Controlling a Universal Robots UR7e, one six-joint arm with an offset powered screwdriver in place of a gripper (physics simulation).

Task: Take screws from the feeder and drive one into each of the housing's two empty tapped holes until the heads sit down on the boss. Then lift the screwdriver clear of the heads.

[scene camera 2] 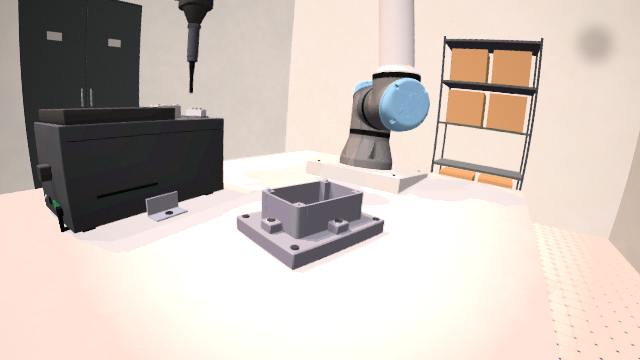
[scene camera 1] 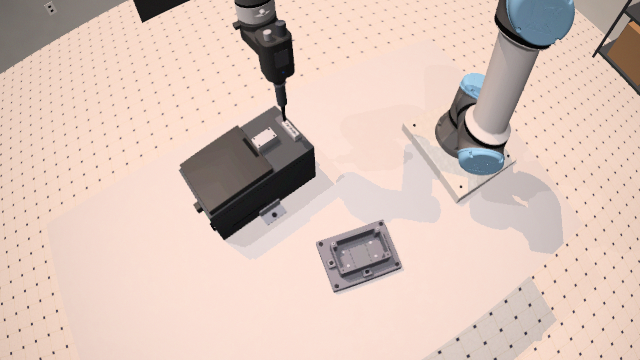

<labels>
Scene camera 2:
black screw feeder: 191, 163
dark lid: 80, 116
grey base plate: 312, 248
</labels>
